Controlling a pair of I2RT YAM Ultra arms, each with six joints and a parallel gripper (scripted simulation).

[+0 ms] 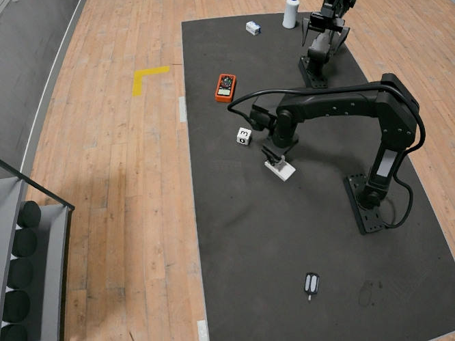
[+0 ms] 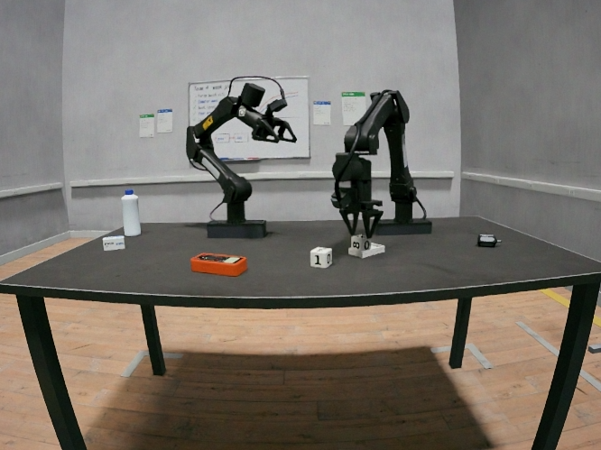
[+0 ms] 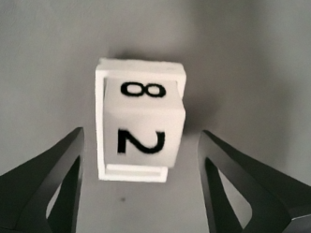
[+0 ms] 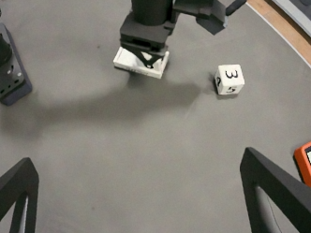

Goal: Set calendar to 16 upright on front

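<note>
Right now the white tray is 10 mm behind my left hand, 20 mm to the left of it and 50 mm below it. Round my left hand: white bottle 270 mm behind, 800 mm to the right, 20 mm above.
</note>
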